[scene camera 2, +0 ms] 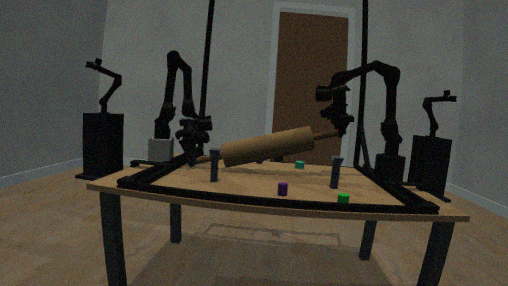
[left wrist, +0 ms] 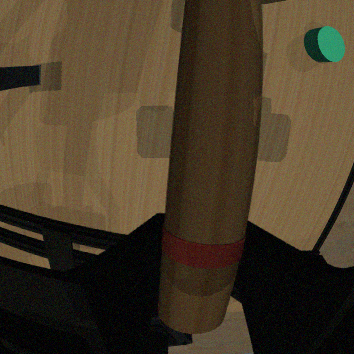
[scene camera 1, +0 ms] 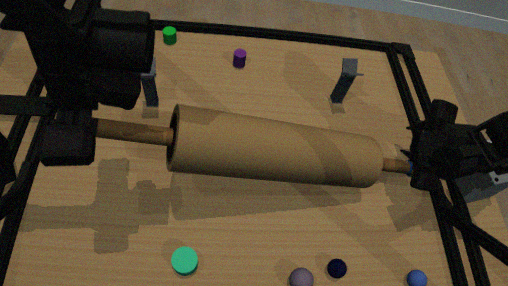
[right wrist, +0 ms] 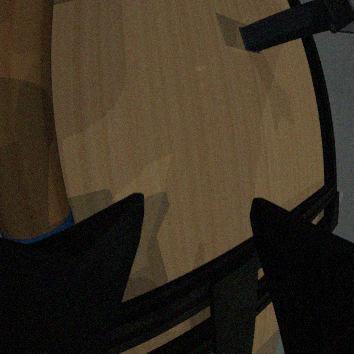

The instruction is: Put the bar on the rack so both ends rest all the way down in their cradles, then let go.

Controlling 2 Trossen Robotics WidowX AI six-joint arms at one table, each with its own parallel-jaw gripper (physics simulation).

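Places are measured from the left arm's base along level axes (x left, y ahead, z down), in metres.
Where they show: left gripper, fingertip midpoint: (scene camera 2: 339, 137) (left wrist: 197, 223); right gripper, fingertip midpoint: (scene camera 2: 190, 160) (scene camera 1: 404, 139) (right wrist: 198, 205); left arm's base at its link origin: (scene camera 2: 391, 155) (left wrist: 147, 335); right arm's base at its link origin: (scene camera 2: 161, 138) (scene camera 1: 499, 159).
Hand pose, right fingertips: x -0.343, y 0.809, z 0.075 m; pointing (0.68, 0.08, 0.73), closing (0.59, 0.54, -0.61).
Each offset is from my right fingertips to the centre of the thing. "spot": to the spot under its first point.
The bar, a thick tan roller with thin brown handles (scene camera 1: 270, 150) (scene camera 2: 270, 146) (left wrist: 215, 125) (right wrist: 25, 125), hangs tilted above the table, its left-arm end higher. My left gripper (scene camera 1: 71, 137) (scene camera 2: 341, 132) (left wrist: 197, 223) is shut on the handle at the red band. My right gripper (scene camera 1: 411, 142) (scene camera 2: 192, 161) (right wrist: 198, 205) is open and empty, beside the low, blue-banded handle; the bar lies outside its fingers, at the left in the right wrist view. The rack's two grey posts @[dx +0.362, dy -0.449, dz -0.007 m] (scene camera 1: 150, 90) @[dx +0.182, dy -0.046, dz -0.007 m] (scene camera 1: 344, 82) (scene camera 2: 214, 167) (scene camera 2: 334, 172) stand apart from the bar, which is off both cradles.
A green cylinder @[dx +0.534, dy -0.333, dz +0.024 m] (scene camera 1: 169, 35) (scene camera 2: 343, 198) and a purple cylinder @[dx +0.383, dy -0.210, dz +0.022 m] (scene camera 1: 239, 58) (scene camera 2: 283, 189) stand near the posts. A teal disc @[dx +0.008, dy -0.535, dz +0.025 m] (scene camera 1: 184, 260) (left wrist: 331, 44) and several balls lie across the bar from them. A black frame @[spot: dx +0.420, dy -0.060, dz +0.023 m] (scene camera 1: 280, 34) (scene camera 2: 250, 200) edges the table.
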